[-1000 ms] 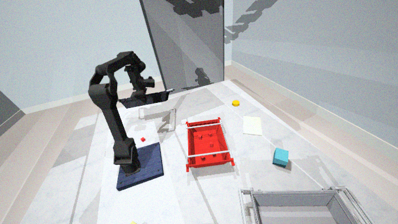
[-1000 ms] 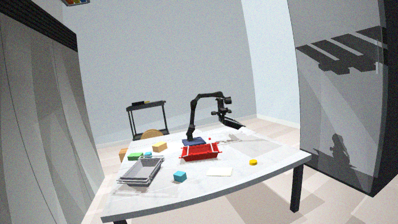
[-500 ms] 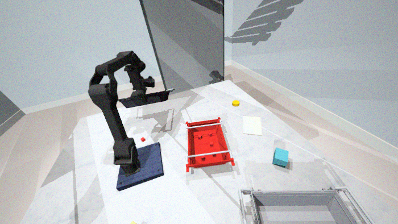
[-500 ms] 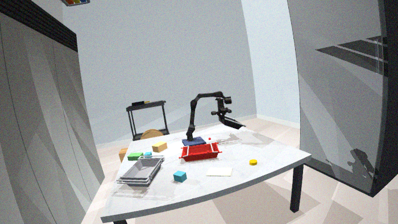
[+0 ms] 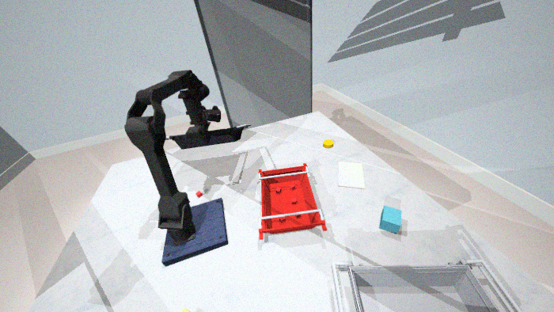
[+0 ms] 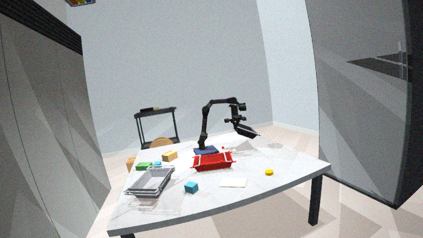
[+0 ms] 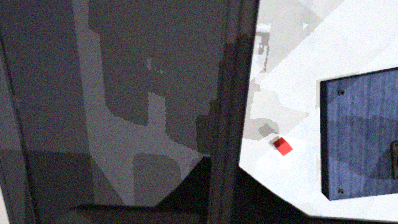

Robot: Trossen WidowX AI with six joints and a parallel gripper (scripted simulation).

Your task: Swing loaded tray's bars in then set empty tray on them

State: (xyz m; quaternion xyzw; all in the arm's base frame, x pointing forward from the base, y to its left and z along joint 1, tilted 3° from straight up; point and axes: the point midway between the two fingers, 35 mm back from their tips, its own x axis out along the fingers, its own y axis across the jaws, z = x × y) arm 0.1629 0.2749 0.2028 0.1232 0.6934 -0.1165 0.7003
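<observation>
Now: the black tray 8 cm to the left of my gripper tip, 3 cm ahead of it and 1 cm below it. Also, from my gripper tip: yellow disc: 55 cm ahead, 17 cm below, 9 cm to the right; cream sheet: 50 cm ahead, 32 cm to the right, 18 cm below.
</observation>
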